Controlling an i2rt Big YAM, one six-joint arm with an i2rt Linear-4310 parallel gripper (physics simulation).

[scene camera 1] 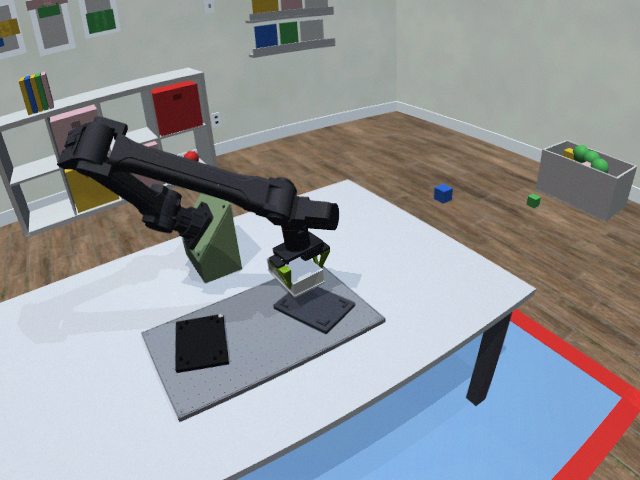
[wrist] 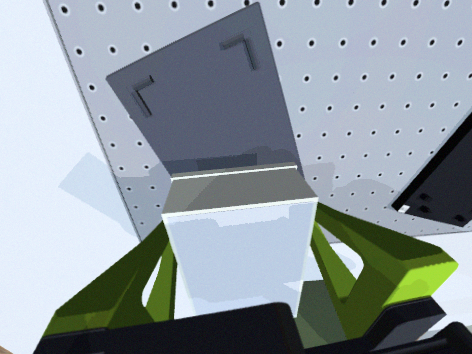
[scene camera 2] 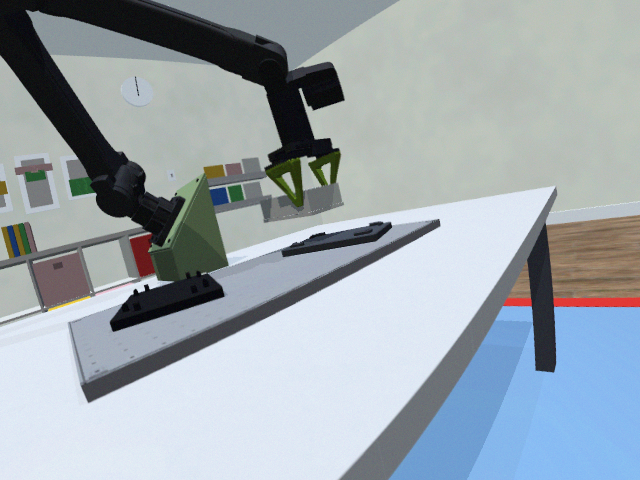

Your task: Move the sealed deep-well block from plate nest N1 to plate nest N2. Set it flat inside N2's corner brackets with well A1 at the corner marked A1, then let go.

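Seen in the pictures: gripper, fingertip midpoint: [scene camera 1: 304,279] [wrist: 238,210] [scene camera 2: 316,201]; arm's base, origin of the base link: [scene camera 1: 199,226] [scene camera 2: 169,222].
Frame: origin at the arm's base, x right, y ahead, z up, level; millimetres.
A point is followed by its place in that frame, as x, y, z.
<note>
My gripper [scene camera 1: 305,273] {-178, 323, -39} [scene camera 2: 315,195] {-178, 323, -39} [wrist: 238,210] {-178, 323, -39} is shut on the pale deep-well block [scene camera 1: 310,282] {-185, 344, -36} [scene camera 2: 324,200] {-177, 345, -41} [wrist: 240,192] {-180, 345, -29}, with one green finger at each side. The block hangs roughly level, clear above the dark grey nest [scene camera 1: 310,310] {-172, 362, -104} [scene camera 2: 346,238] {-153, 403, -104} [wrist: 215,115] {-197, 368, -104}, which has L-shaped corner brackets. In the wrist view the block looks turned relative to this nest and hides its near part. The black nest [scene camera 1: 201,343] {100, 349, -104} [scene camera 2: 170,303] {113, 417, -105} [wrist: 445,175] {55, 323, -104} has short corner pegs, no block, and a white mark [scene camera 1: 220,315] {31, 274, -104} [wrist: 404,209] {32, 274, -104} at one corner. No N1, N2 or A1 lettering is readable.
Both nests sit on a perforated grey board [scene camera 1: 248,341] {-5, 380, -116} [scene camera 2: 248,290] {35, 441, -116} [wrist: 375,75] {-64, 409, -116} on the white table [scene camera 1: 413,268] {-506, 322, -129} [scene camera 2: 310,372] {89, 620, -129}. The arm's green wedge base [scene camera 1: 222,248] {-40, 85, -39} [scene camera 2: 196,242] {-25, 87, -59} stands behind the board. A shelf unit and a toy box are far off on the floor.
</note>
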